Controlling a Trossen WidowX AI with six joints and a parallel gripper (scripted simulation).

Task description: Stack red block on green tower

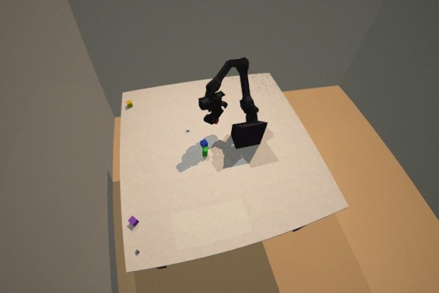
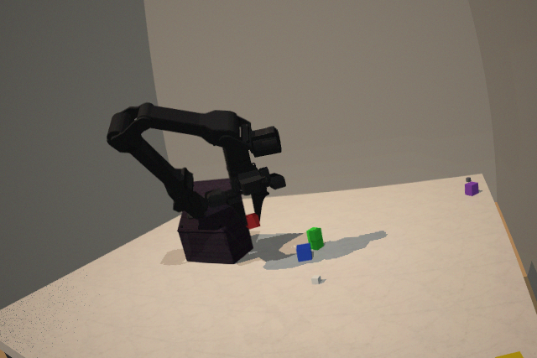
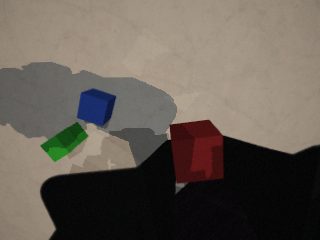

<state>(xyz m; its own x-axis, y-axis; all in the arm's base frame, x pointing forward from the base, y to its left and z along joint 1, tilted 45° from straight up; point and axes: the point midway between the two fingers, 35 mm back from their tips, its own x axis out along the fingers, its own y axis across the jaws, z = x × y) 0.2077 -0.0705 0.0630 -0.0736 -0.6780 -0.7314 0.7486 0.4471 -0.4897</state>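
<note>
The blue block is 110 mm below my gripper tip, 90 mm ahead of it and 70 mm to the left of it. The rest, counted from my gripper tip: purple block: 600 mm ahead, 440 mm to the left, 110 mm below; then red block: 10 mm above; then yellow block: 540 mm ahead, 440 mm to the right, 110 mm below.
</note>
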